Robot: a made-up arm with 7 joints.
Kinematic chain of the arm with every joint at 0, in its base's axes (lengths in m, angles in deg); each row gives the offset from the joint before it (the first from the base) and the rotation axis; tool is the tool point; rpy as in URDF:
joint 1: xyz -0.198 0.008 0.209 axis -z
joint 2: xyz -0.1 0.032 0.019 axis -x
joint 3: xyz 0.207 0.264 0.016 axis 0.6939 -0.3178 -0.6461
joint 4: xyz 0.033 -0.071 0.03 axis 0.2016 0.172 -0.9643
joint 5: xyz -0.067 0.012 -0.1 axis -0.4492 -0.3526 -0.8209
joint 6: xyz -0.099 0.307 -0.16 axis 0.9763 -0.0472 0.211
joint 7: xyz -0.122 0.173 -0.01 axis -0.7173 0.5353 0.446
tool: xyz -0.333 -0.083 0.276 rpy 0 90 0
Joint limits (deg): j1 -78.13..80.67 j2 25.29..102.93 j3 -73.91..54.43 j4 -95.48..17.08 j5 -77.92..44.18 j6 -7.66..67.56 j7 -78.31..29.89
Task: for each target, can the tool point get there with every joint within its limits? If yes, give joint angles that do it. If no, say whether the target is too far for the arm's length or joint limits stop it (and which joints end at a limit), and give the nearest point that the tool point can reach.
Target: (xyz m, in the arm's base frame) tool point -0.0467 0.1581 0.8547
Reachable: yes | joints 54.04 82.47 -25.31 -68.63 -28.48 29.91 -60.09
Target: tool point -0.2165 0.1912 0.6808
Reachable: yes | joints 21.98 63.55 -25.62 -37.18 -38.59 40.12 -14.07
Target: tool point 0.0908 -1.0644 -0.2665
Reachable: no: joint limits stop it (at a limit: joint 2, joint 3, joint 4, joint 5, joint 6, joint 7) | nearest point 0.0512 -0.9173 -0.2301 | short by 0.157 m
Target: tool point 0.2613 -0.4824 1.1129
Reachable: no: joint limits stop it (at a limit: joint 2, joint 3, joint 6, joint 7) | nearest point 0.2280 -0.4469 1.0021 | short by 0.121 m
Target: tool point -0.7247 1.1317 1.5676
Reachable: no: too far | nearest point -0.4507 0.7309 0.9103 | short by 0.817 m
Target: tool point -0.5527 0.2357 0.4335
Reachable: yes | joints 52.22 74.41 -9.97 -46.09 2.80 52.75 -23.19
